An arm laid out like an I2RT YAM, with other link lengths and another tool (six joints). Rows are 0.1 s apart.
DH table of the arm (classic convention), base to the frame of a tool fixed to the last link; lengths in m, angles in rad. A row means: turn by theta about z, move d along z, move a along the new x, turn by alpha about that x. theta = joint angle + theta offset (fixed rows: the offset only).
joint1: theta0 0, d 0.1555, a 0.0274, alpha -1.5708
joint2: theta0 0, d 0, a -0.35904, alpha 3.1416
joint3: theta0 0.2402, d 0, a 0.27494, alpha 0
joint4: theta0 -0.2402, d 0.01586, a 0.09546, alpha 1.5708
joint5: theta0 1.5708, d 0.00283, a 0, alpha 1.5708
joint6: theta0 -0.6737, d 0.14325, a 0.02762, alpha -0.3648
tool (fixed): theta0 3.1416, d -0.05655, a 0, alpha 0
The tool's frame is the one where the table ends.
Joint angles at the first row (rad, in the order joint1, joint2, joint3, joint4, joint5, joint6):
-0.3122 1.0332 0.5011 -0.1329 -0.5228 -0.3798
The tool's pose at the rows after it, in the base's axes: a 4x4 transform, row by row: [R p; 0 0 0 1], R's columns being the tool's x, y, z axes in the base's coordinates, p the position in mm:
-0.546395, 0.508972, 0.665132, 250.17; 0.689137, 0.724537, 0.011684, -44.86; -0.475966, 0.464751, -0.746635, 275.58; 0, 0, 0, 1
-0.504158, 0.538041, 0.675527, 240.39; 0.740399, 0.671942, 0.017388, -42.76; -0.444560, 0.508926, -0.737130, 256.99; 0, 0, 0, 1
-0.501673, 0.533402, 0.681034, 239.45; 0.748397, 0.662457, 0.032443, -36.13; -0.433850, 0.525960, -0.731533, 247.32; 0, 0, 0, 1
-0.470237, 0.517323, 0.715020, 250.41; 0.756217, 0.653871, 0.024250, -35.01; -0.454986, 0.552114, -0.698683, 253.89; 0, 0, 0, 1
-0.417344, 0.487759, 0.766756, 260.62; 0.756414, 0.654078, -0.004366, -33.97; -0.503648, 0.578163, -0.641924, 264.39; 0, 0, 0, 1
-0.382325, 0.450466, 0.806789, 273.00; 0.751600, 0.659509, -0.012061, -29.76; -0.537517, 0.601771, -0.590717, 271.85; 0, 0, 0, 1
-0.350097, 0.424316, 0.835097, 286.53; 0.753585, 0.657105, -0.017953, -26.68; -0.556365, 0.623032, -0.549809, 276.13; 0, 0, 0, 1
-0.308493, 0.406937, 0.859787, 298.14; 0.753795, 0.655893, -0.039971, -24.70; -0.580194, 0.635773, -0.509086, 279.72; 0, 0, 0, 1
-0.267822, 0.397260, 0.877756, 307.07; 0.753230, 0.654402, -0.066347, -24.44; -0.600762, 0.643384, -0.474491, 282.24; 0, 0, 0, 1
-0.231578, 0.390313, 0.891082, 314.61; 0.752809, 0.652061, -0.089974, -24.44; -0.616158, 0.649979, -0.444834, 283.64; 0, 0, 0, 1
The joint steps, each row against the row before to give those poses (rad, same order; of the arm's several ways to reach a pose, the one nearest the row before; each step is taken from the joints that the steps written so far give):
0.0213 -0.0061 -0.1099 0.1136 0.0126 0.0977
0.0153 -0.0168 -0.1003 0.1267 0.0206 0.0950
0.0366 0.0126 -0.0489 0.0831 0.0175 0.0420
0.0290 0.0370 -0.0038 0.1027 0.0298 0.0373
0.0298 0.0324 -0.0091 0.1296 0.0469 0.0222
0.0358 0.0569 -0.0061 0.1347 0.0343 0.0160
0.0290 0.0721 -0.0015 0.1293 0.0317 0.0183
0.0248 0.0656 -0.0008 0.1171 0.0439 0.0072
0.0149 0.0542 0.0004 0.0939 0.0393 0.0004
0.0114 0.0496 0.0003 0.0824 0.0339 -0.0004

